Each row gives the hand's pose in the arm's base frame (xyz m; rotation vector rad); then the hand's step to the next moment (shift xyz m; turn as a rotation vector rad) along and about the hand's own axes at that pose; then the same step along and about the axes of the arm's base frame.
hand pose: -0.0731 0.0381 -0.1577 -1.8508 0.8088 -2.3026
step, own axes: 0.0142 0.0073 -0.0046 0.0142 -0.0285 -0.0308
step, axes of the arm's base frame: -0.0100 -0.0100 0.0087 -0.0250 0.0298 0.0212
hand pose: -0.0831 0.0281 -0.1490 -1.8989 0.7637 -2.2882
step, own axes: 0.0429 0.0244 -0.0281 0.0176 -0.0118 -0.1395
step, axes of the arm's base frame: -0.0426 -0.0276 0.0255 -0.1320 0.0495 0.0051
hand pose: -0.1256 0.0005 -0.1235 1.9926 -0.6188 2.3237
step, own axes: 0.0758 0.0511 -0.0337 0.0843 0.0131 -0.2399
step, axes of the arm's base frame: -0.0596 -0.0549 0.0542 -0.2460 0.0414 0.0509
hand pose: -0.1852 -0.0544 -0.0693 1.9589 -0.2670 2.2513
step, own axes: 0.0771 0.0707 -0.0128 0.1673 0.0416 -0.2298
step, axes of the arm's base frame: -0.0390 -0.0665 0.0719 -0.2542 0.0107 0.1333
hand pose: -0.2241 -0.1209 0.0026 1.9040 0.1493 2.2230
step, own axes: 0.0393 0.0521 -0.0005 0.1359 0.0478 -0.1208
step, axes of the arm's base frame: -0.0110 -0.0418 0.0489 -0.1429 -0.0088 0.1218
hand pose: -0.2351 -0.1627 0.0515 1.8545 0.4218 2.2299
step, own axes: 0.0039 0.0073 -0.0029 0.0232 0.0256 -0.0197
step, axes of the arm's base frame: -0.0034 -0.0058 0.0057 -0.0231 -0.0178 0.0270
